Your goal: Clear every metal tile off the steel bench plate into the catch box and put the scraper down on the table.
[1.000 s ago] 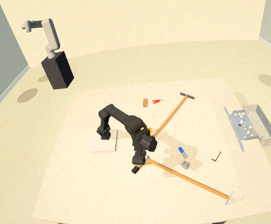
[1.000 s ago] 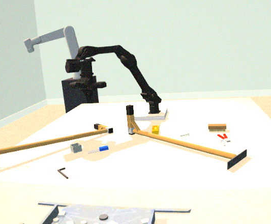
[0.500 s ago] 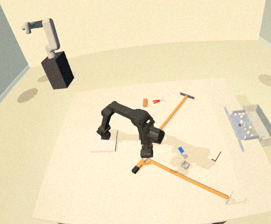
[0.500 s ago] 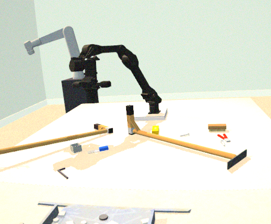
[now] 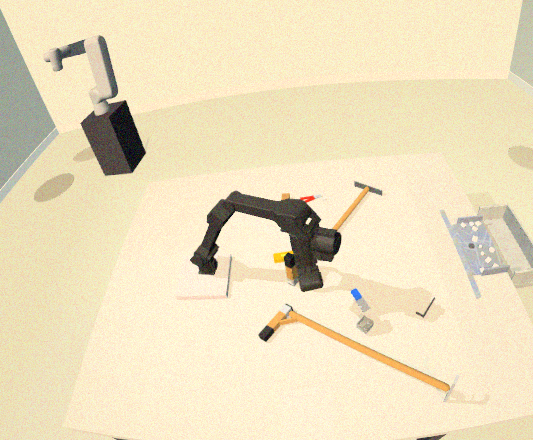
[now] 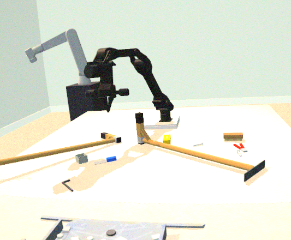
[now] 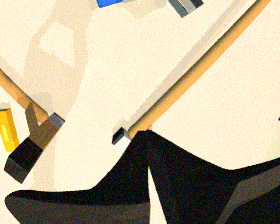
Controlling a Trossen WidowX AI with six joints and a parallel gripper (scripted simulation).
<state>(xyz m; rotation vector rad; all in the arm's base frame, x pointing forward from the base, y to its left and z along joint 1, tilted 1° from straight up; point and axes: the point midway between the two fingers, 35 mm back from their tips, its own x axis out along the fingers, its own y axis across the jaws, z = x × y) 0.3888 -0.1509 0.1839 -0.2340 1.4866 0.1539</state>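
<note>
The long scraper lies 7 cm ahead of my gripper tip, 36 cm to the left of it and 11 cm below it. From my gripper tip the other things lie so: yellow block 11 cm behind, 24 cm to the left, 15 cm below; blue marker 16 cm ahead, 4 cm to the left, 16 cm below; small grey box 17 cm ahead, 6 cm to the right, 16 cm below.
</note>
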